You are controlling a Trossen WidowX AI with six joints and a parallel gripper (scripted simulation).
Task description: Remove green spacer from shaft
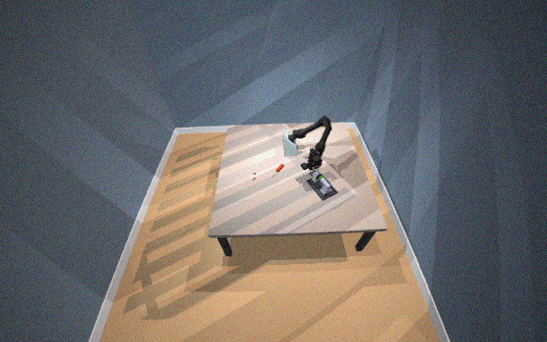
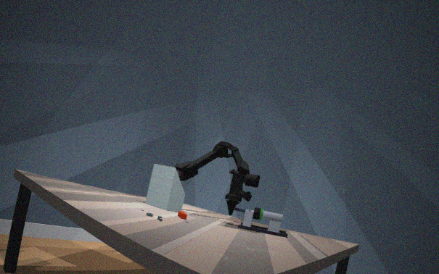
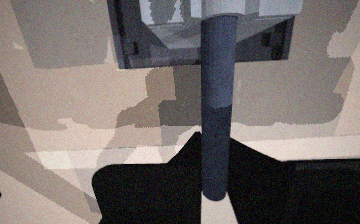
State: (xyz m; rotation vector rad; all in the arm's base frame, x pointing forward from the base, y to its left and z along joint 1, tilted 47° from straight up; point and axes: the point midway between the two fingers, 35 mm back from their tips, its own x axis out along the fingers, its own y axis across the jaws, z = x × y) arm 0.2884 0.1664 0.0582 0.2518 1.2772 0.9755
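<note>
Right now my gripper tip is 6 cm short of the dark blue shaft, 3 cm to the right of it and 3 cm below it. Also, from my gripper tip: green spacer: 13 cm ahead, 7 cm to the left, 3 cm above; then dark spacer: 11 cm ahead, 6 cm to the left, 3 cm above; then red-handled screwdriver: 29 cm to the right, 4 cm below, 3 cm behind.
</note>
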